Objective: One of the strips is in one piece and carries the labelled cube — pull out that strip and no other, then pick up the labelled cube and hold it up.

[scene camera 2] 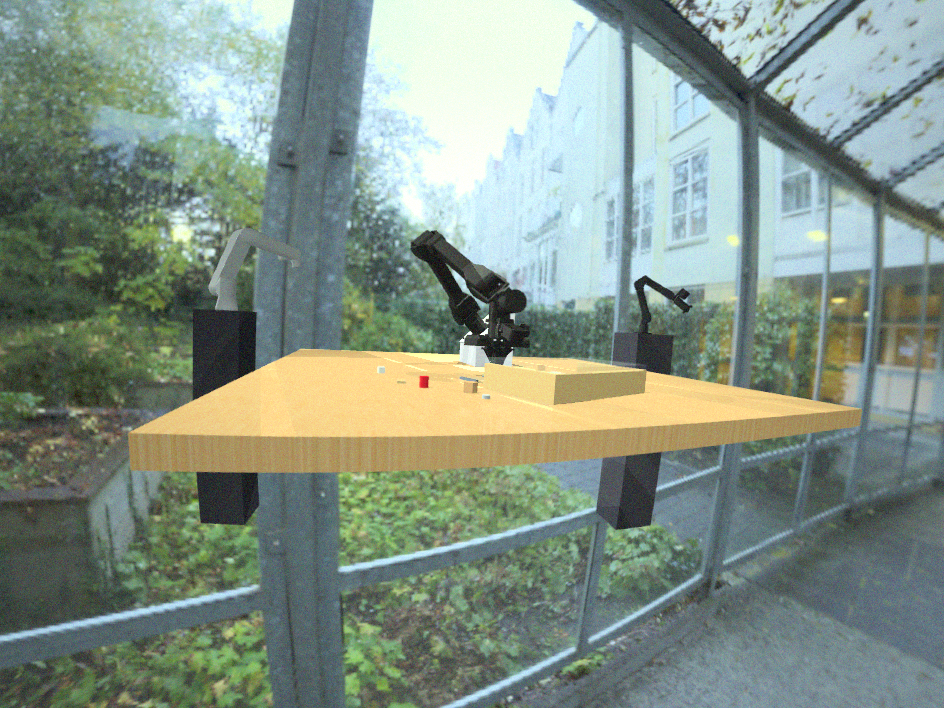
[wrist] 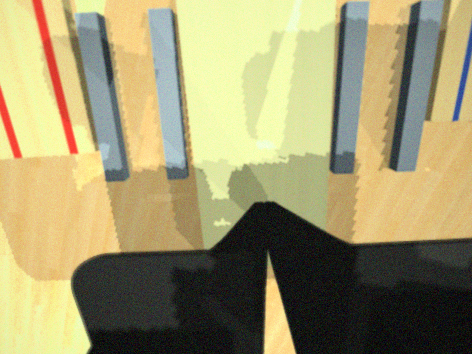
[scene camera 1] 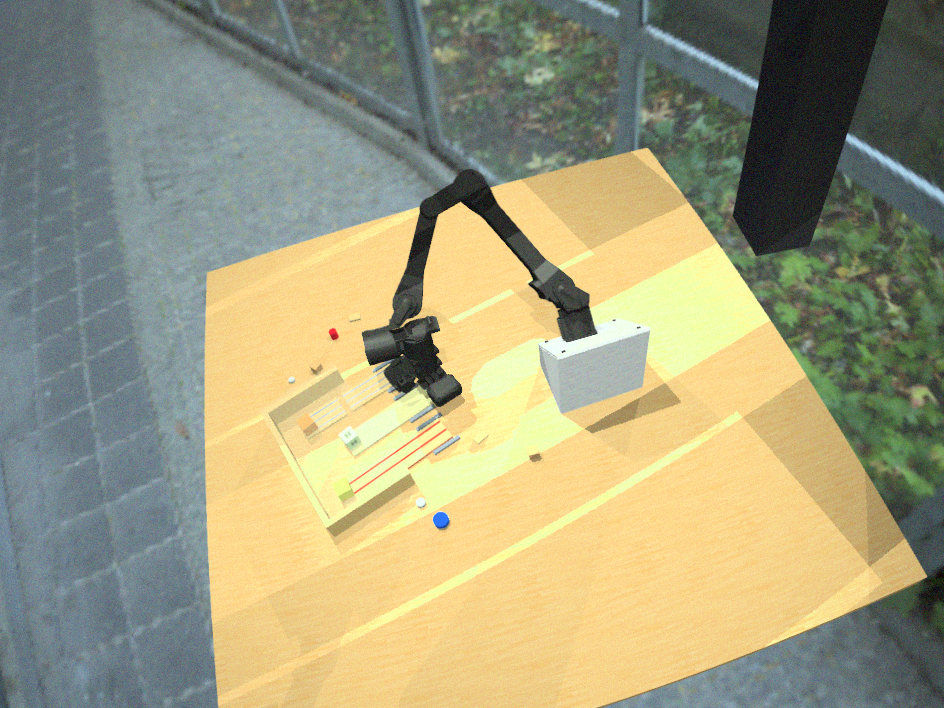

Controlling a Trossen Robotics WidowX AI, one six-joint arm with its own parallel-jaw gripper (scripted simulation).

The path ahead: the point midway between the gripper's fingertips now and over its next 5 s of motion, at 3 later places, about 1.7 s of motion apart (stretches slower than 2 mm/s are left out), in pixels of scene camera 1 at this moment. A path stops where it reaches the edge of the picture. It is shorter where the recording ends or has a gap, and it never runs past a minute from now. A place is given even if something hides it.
My gripper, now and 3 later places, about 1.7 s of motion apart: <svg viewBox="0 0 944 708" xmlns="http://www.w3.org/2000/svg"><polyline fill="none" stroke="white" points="431,389 454,374 471,361 407,381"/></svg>
